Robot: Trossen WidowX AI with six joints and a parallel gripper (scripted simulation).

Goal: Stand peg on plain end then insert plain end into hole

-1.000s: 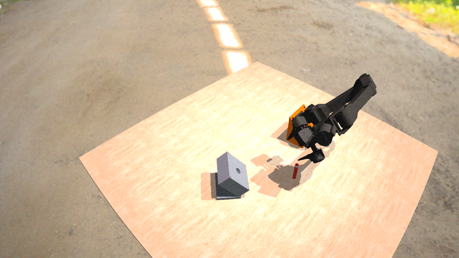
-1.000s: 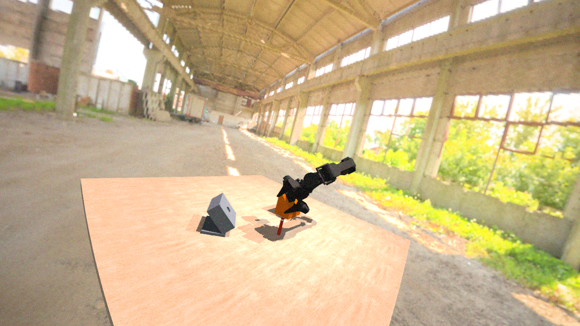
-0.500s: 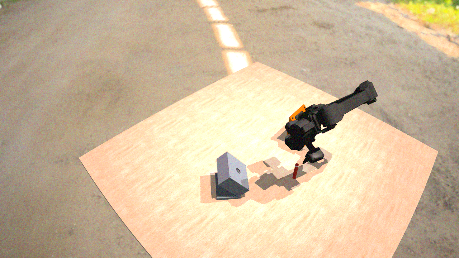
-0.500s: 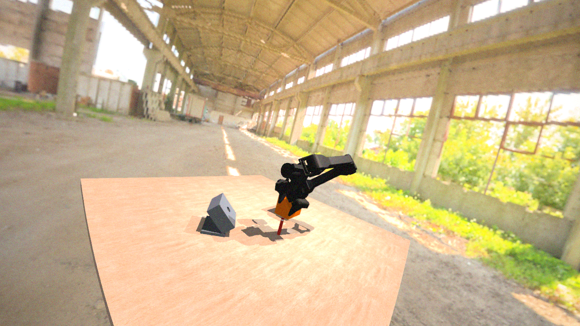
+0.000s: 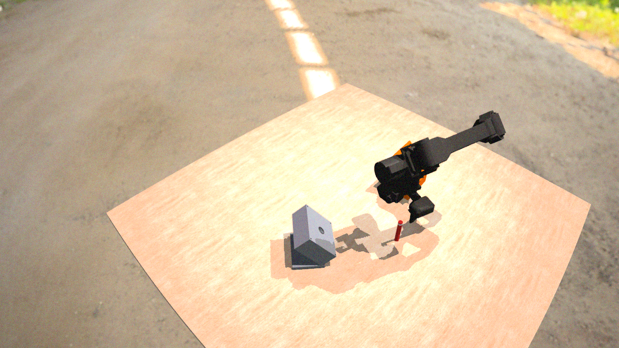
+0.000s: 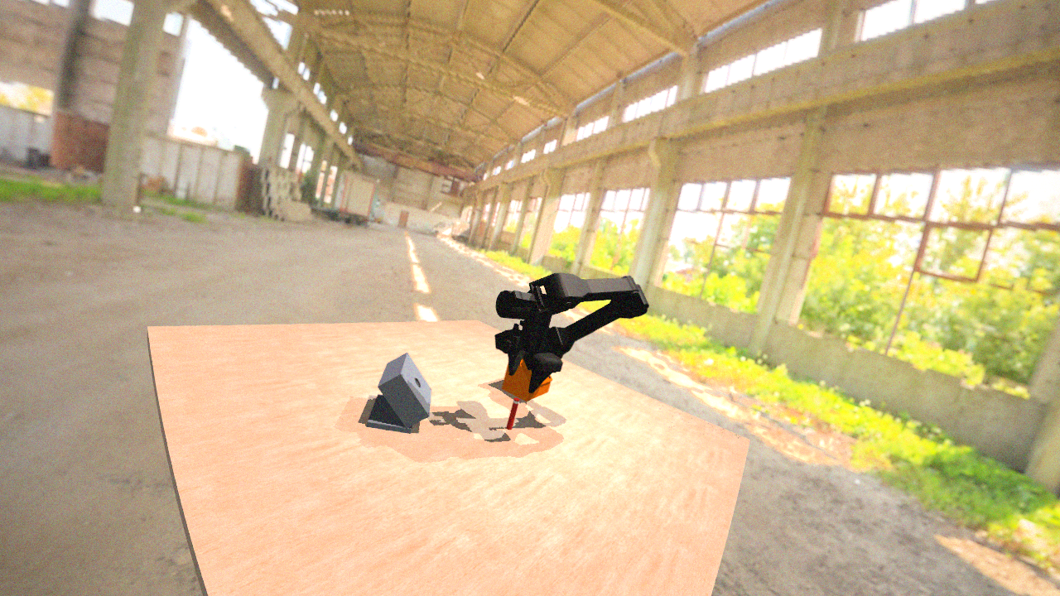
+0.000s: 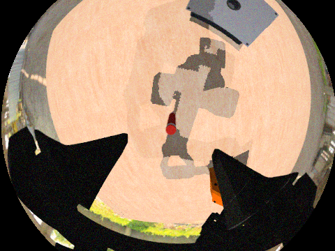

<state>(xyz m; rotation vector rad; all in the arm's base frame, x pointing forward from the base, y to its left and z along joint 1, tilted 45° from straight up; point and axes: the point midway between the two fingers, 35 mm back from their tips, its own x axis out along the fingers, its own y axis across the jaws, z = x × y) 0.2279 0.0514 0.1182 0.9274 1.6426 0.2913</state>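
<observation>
The red peg is 6 cm below my gripper tip. From my gripper tip the other things lie so: grey sloped panel: 19 cm ahead, 16 cm to the right, 5 cm below.
</observation>
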